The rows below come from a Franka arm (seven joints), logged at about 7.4 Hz.
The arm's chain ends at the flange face. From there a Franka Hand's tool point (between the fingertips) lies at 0.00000 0.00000 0.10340 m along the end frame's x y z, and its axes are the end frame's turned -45 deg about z.
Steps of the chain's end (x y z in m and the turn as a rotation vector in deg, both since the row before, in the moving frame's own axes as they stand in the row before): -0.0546 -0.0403 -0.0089 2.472 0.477 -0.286; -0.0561 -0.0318 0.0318 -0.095 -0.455 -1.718; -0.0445 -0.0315 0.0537 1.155 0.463 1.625; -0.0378 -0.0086 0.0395 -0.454 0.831 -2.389; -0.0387 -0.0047 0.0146 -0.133 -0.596 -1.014; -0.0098 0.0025 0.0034 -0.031 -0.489 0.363
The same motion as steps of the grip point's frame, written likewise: -0.0064 -0.0697 -0.0090 1.411 2.085 -0.286; -0.0179 -0.0626 0.0318 0.255 -0.389 -1.718; -0.0071 -0.0546 0.0537 0.489 1.144 1.625; -0.0201 -0.0312 0.0395 -0.909 0.267 -2.389; -0.0250 -0.0313 0.0146 0.327 -0.515 -1.014; -0.0094 -0.0057 0.0034 0.324 -0.368 0.363
